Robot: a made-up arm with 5 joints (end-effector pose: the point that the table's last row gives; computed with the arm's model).
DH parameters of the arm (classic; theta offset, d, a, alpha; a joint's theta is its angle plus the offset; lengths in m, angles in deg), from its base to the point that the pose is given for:
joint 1: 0 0.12 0.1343 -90
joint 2: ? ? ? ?
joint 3: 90 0.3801 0.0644 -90
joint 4: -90 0.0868 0.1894 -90
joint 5: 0 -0.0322 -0.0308 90
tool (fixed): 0 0.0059 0 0
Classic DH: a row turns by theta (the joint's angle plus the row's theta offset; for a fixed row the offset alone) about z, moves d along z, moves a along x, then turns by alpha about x.
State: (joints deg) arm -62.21 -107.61 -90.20 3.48 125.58
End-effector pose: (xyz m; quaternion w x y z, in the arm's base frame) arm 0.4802 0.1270 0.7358 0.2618 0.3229 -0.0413 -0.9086
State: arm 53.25 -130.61 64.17 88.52 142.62
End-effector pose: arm -0.4896 0.0254 0.3216 0.6496 -0.4735 -0.5788 0.1372
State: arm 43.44 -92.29 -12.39 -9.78 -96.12
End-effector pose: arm -0.1387 0.4039 0.6809 0.0460 -0.2629 0.9579 0.1056
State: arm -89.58 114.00 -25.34 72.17 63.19
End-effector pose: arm 0.6295 0.1608 -0.2609 0.3413 0.6189 0.5008 0.4997
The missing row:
joint 2: 90 0.3758 0.1191 90
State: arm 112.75 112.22 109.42 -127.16 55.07
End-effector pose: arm -0.2037 -0.2533 -0.0295 0.1364 -0.2405 0.2458 -0.9290
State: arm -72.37 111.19 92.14 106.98 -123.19
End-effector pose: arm 0.3367 -0.0421 -0.2607 0.0930 0.1230 0.6767 0.7199
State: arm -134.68 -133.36 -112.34 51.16 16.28
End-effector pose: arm 0.2769 -0.2955 0.7043 0.3904 0.3875 -0.3022 0.7785
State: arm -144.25 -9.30 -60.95 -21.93 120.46
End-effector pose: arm -0.3000 -0.7716 0.1842 0.3241 -0.5931 -0.2574 0.6907
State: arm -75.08 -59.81 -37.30 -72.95 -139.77
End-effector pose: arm 0.3719 -0.2371 0.4842 0.4136 0.8810 0.2291 0.0181
